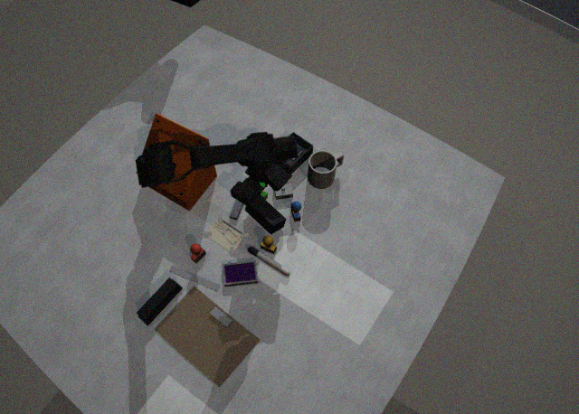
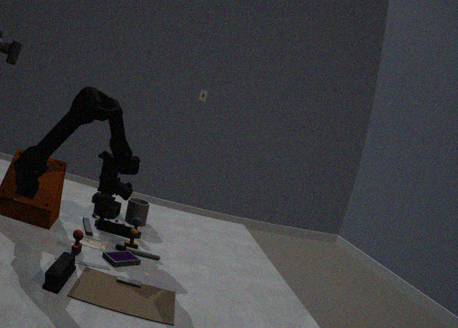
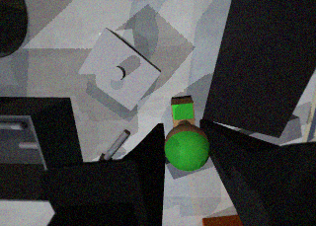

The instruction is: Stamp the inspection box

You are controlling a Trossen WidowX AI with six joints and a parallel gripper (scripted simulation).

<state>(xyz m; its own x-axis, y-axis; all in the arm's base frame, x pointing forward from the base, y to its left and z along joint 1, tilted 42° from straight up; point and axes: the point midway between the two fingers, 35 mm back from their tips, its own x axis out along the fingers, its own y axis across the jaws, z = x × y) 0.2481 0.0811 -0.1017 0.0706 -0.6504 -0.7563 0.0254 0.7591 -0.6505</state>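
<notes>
The purple ink pad lies 23 cm to the right of my gripper tip, 9 cm ahead of it and 3 cm below it. Also, from my gripper tip: green-knobbed stamp: 1 cm below; grey plate: 5 cm ahead, 4 cm to the left, 1 cm below; grey bar: 5 cm to the right, 4 cm behind, 2 cm below.
</notes>
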